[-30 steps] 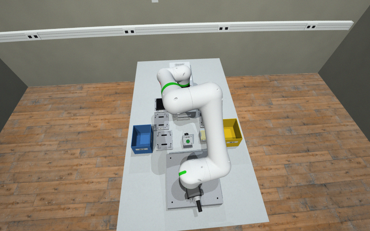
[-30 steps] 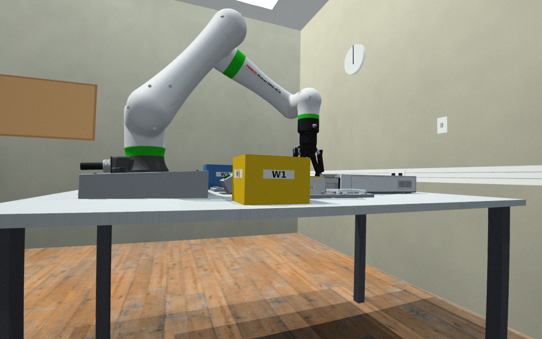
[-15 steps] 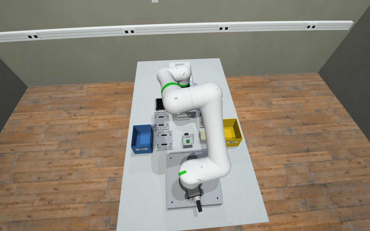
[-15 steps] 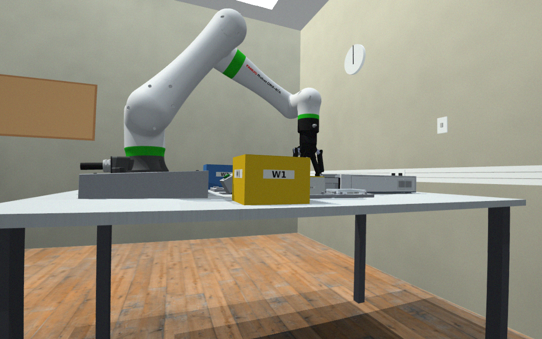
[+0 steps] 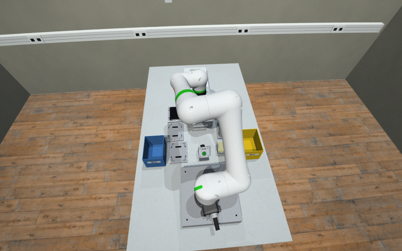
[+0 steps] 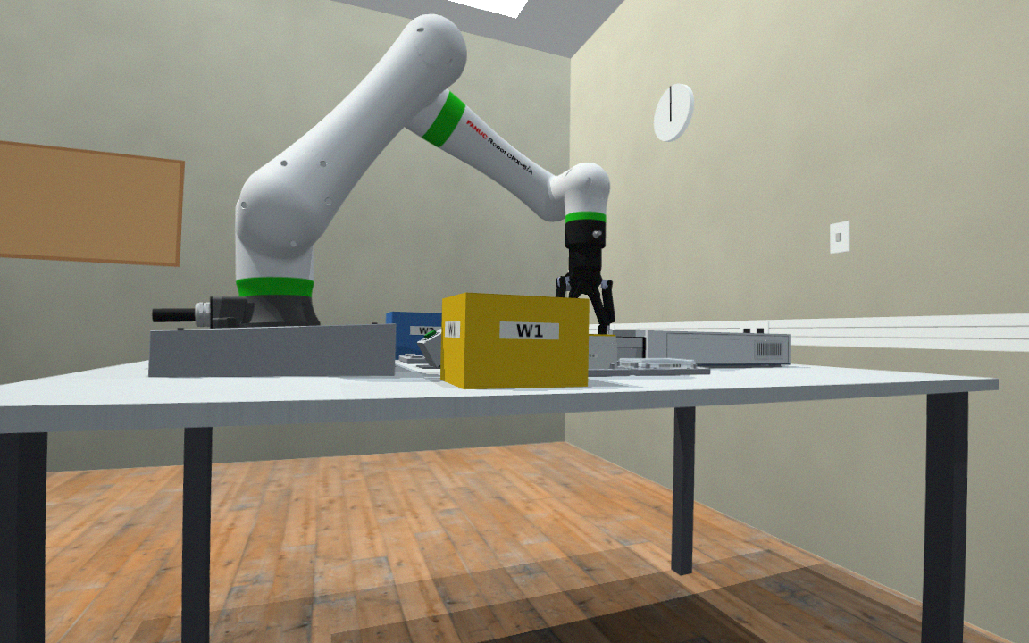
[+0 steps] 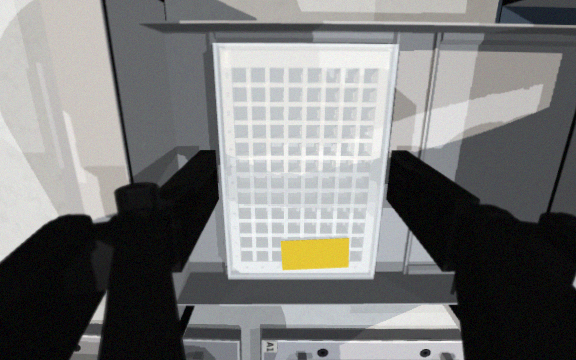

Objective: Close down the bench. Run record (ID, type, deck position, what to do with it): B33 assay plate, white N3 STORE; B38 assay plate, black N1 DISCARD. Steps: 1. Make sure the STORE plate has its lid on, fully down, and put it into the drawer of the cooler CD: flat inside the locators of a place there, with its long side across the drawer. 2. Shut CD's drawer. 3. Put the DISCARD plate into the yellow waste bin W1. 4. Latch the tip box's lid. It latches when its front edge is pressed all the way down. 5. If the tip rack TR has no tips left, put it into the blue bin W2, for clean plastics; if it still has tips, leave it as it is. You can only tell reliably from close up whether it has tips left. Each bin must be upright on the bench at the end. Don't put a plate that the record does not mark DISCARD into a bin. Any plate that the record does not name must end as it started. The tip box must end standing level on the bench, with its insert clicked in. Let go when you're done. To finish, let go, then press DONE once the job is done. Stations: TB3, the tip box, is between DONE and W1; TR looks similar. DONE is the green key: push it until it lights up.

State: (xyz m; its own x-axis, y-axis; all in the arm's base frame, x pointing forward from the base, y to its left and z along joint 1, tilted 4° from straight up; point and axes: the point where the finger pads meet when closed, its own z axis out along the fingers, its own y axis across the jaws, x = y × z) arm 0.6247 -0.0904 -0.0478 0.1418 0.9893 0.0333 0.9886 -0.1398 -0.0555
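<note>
My hand is 3 cm above the clear plate lid. From my hand the other things lie so: white plate 3 cm below; then cooler CD 18 cm ahead, 3 cm to the right, 1 cm below; then drawer 4 cm ahead, 1 cm to the right, 1 cm below.
</note>
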